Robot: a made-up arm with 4 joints.
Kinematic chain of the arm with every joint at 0, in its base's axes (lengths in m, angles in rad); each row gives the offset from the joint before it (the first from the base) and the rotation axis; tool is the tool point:
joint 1: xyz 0 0 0.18 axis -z
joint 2: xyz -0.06 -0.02 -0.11 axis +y
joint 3: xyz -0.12 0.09 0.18 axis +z
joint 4: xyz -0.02 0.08 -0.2 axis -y
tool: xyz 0.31 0.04 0
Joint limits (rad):
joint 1: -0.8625..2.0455
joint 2: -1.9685..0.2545
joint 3: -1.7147..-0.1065
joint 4: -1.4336..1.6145
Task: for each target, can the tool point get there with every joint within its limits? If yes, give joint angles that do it. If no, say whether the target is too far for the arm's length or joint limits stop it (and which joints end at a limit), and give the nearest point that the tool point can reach.
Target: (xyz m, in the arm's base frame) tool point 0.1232 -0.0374 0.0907
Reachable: yes | joints -0.0848 -0.5073 -0.7863 -0.1593
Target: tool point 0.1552 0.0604 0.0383
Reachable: yes | joints -0.1776 -0.6294 -0.5691 -0.4583
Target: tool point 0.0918 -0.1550 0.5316
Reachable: no: joint limits stop it (at a limit: joint 1, joint 2, joint 4) | nearest point 0.1130 -0.0616 0.3529 | short by 0.203 m
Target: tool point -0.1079 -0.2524 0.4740
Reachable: no: joint limits stop it (at a limit: joint 1, joint 3) | nearest point -0.1006 -0.1544 0.3155 | short by 0.186 m
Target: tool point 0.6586 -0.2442 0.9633
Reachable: no: too far | nearest point 0.2278 0.0214 0.3858 | short by 0.768 m
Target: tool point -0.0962 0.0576 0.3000
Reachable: yes | joints 0.3145 -0.6125 -0.7964 0.8680
